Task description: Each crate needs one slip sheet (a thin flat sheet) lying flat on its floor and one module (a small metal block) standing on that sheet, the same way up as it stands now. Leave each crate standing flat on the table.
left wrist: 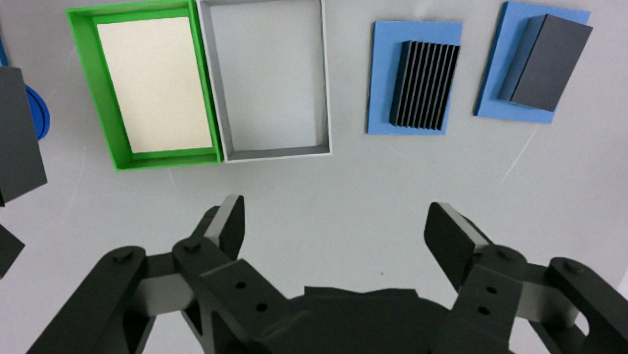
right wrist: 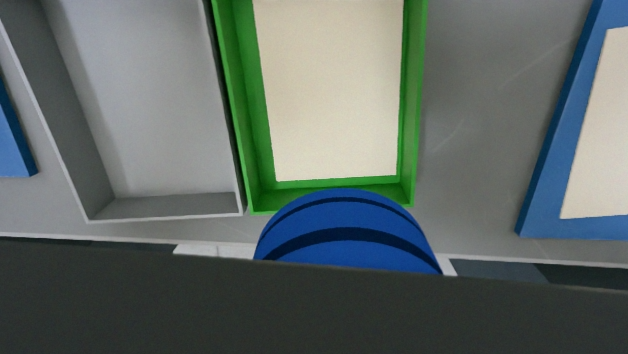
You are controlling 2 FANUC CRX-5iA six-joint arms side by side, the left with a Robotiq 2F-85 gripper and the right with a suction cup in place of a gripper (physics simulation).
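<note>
A green crate (left wrist: pixel 104 95) (right wrist: pixel 412 100) stands flat with a cream slip sheet (left wrist: pixel 155 85) (right wrist: pixel 332 90) lying flat on its floor. A grey crate (left wrist: pixel 280 152) (right wrist: pixel 175 204) stands beside it, empty. In the left wrist view, a black finned module (left wrist: pixel 425 85) and a plain dark module (left wrist: pixel 555 65) stand at the upper right. In the right wrist view, another cream sheet (right wrist: pixel 602 135) shows at the right edge. My left gripper (left wrist: pixel 336 215) is open and empty above the table. My right suction cup (left wrist: pixel 39 112) (right wrist: pixel 347 250) is blue, with no sheet on it; its underside is hidden.
Blue pads (left wrist: pixel 382 80) (left wrist: pixel 507 50) lie under the two modules. Another blue pad (right wrist: pixel 560 150) lies under the second sheet, right of the green crate in the right wrist view. The right arm's dark body (left wrist: pixel 20 135) shows at the left wrist view's left edge.
</note>
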